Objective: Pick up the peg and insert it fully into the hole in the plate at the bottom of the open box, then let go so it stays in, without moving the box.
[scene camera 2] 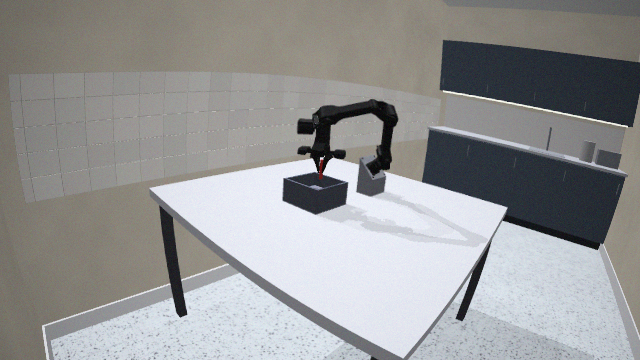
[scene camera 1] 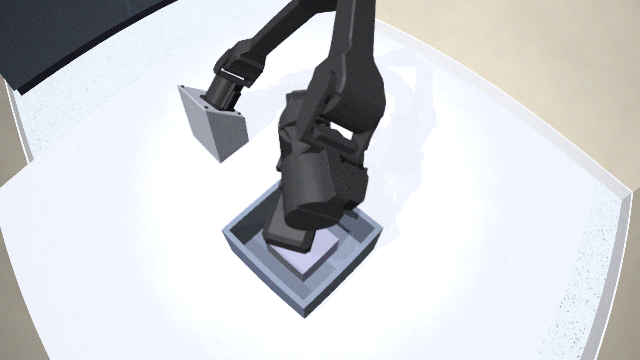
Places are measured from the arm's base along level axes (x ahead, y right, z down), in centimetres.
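Pixels of known places: gripper, fingertip midpoint: (scene camera 2: pixel 320 173); arm's base, origin of the base link: (scene camera 2: pixel 372 168) (scene camera 1: pixel 216 104).
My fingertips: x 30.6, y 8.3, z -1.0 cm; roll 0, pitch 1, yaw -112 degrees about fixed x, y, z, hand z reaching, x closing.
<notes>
Ahead of a thing's pixels: the offset from my fingertips to its middle. Level surfaces: height alone.
The red peg @(dx -1.2, dy +0.5, dz -1.2 cm) (scene camera 2: pixel 321 175) hangs upright below my gripper (scene camera 2: pixel 320 169) in scene camera 2. The gripper is shut on the peg, whose lower end is level with the upper part of the open box @(dx +0.3, dy +1.7, dz +8.2 cm) (scene camera 1: pixel 264 271) (scene camera 2: pixel 300 196), over its interior. The dark box stands on the table. The pale square plate @(dx +0.3, dy +1.7, dz +9.7 cm) (scene camera 1: pixel 320 250) (scene camera 2: pixel 315 187) lies at its bottom. In scene camera 1 the wrist and gripper body cover the back part of the box and part of the plate, and hide the fingertips, the peg and the hole. Whether the peg's tip lines up with the hole cannot be told.
The grey wedge-shaped arm base (scene camera 1: pixel 215 130) (scene camera 2: pixel 370 185) stands on the white table @(dz +13.2 cm) (scene camera 1: pixel 125 260) (scene camera 2: pixel 250 220), behind the box in scene camera 1 and to its right in scene camera 2. The box walls surround the plate. Dark kitchen cabinets (scene camera 2: pixel 505 175) stand beyond the table.
</notes>
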